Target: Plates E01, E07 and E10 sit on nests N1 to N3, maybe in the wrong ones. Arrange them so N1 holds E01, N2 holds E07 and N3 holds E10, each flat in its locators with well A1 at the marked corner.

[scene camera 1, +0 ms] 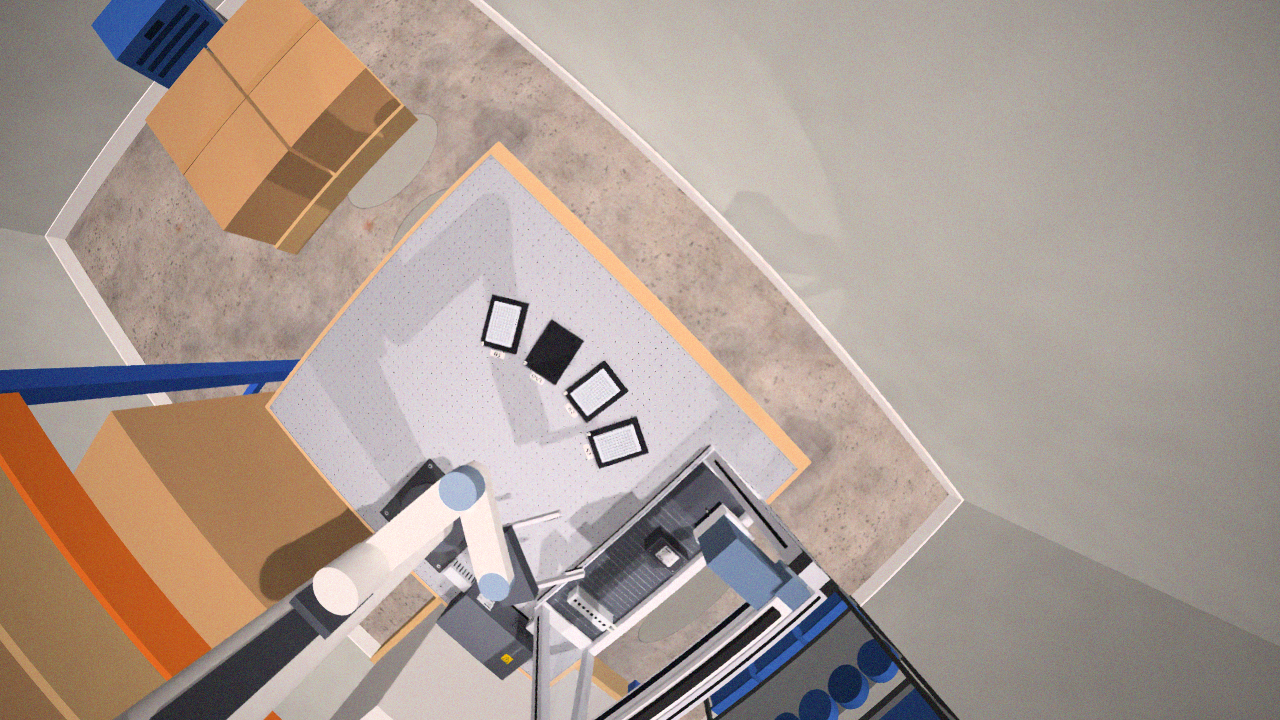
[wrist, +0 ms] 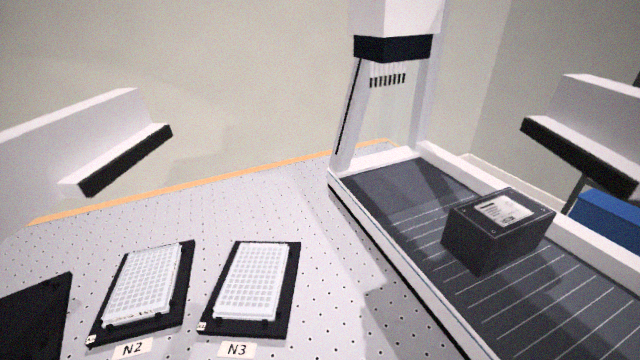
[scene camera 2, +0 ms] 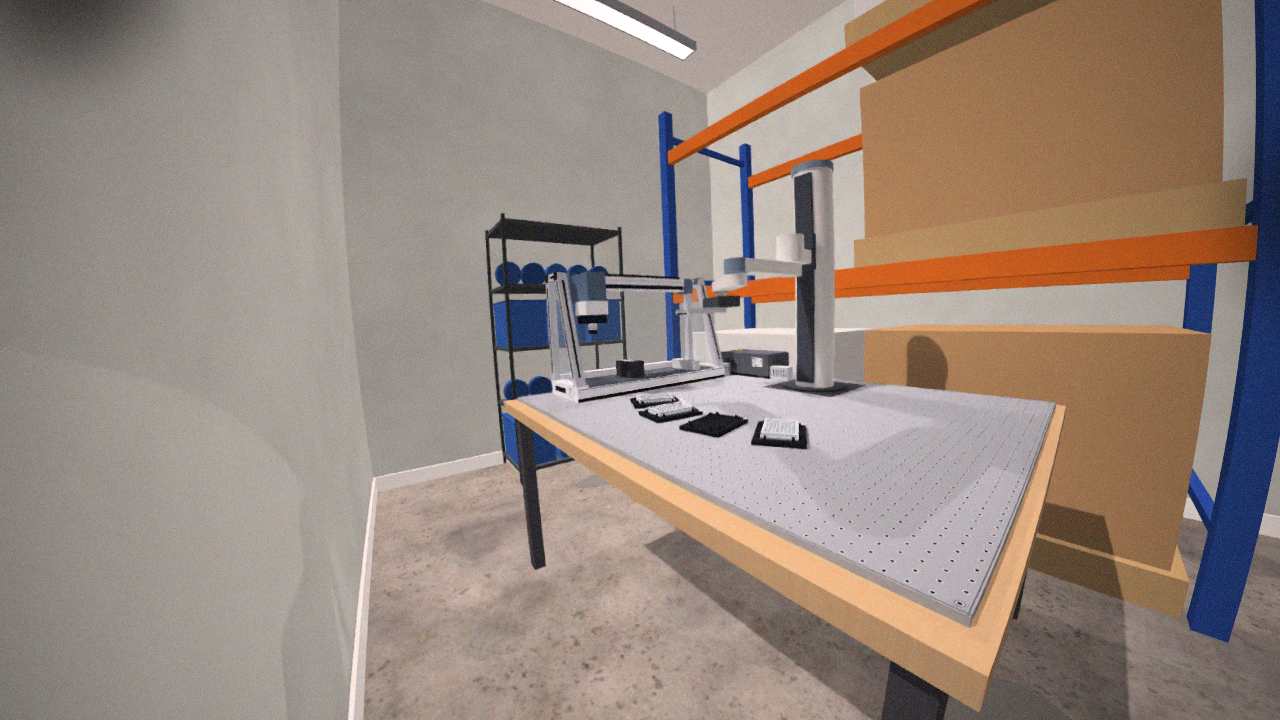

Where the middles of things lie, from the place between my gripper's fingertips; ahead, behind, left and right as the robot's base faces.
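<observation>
There is a dark grey box (scene camera 1: pixel 486 635), and from my hand it is 270 mm below, 110 mm to the right and 580 mm behind. As for the black out nest (scene camera 1: pixel 553 352), my hand is well above it and well to the right of it, and still a good way short of it.
</observation>
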